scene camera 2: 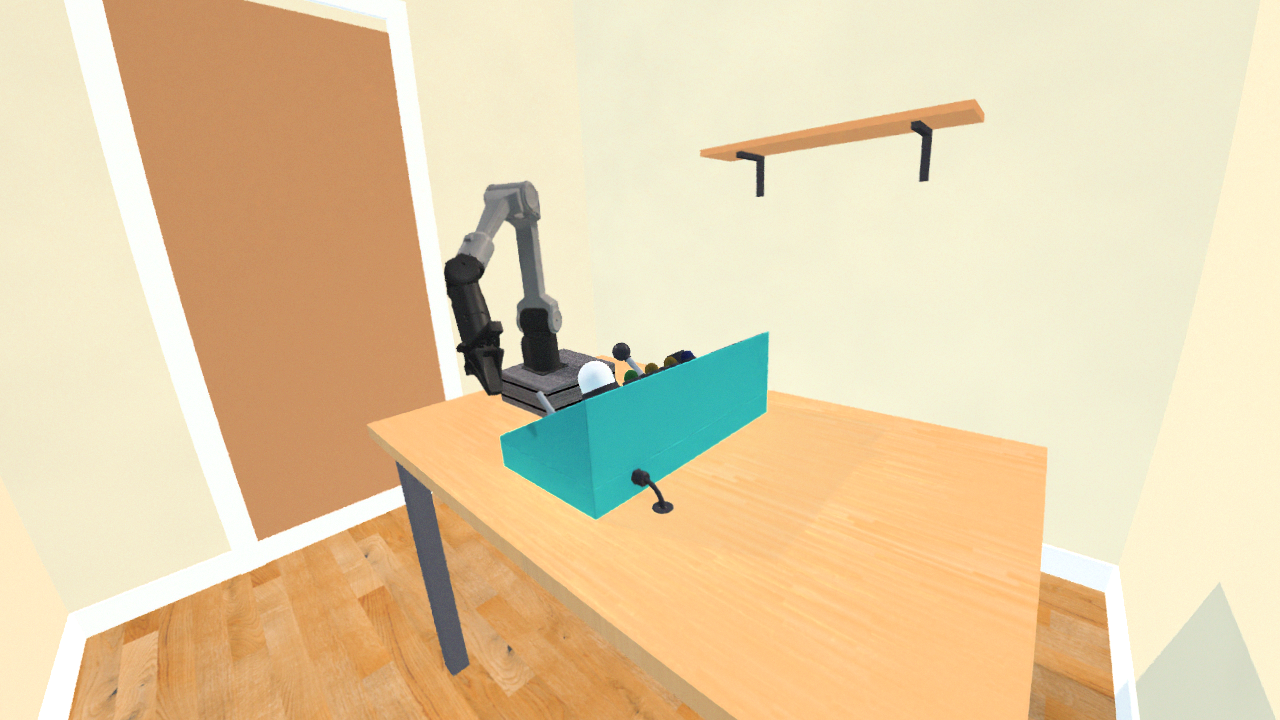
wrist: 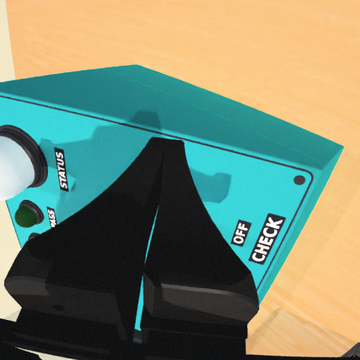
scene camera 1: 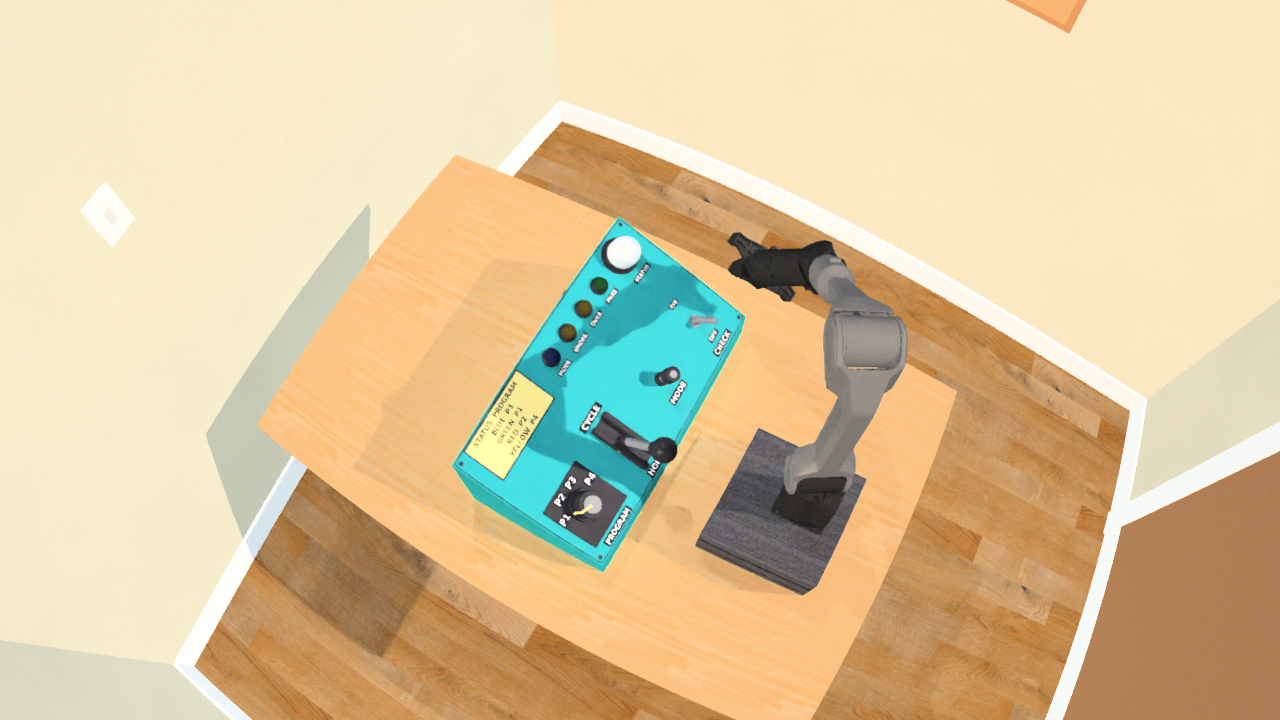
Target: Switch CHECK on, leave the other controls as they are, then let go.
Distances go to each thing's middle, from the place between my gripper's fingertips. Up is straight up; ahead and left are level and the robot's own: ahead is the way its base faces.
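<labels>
I find my gripper 5 cm above the turquoise control panel (scene camera 1: 591,374), 10 cm short of it and 27 cm to the right of it. The cycle lever (scene camera 1: 663,450) is 2 cm below my hand, 2 cm behind it and 33 cm to the left of it. As for the program dial (scene camera 1: 586,504), that is 5 cm below my hand, 2 cm ahead of it, and 45 cm to the left of it.
</labels>
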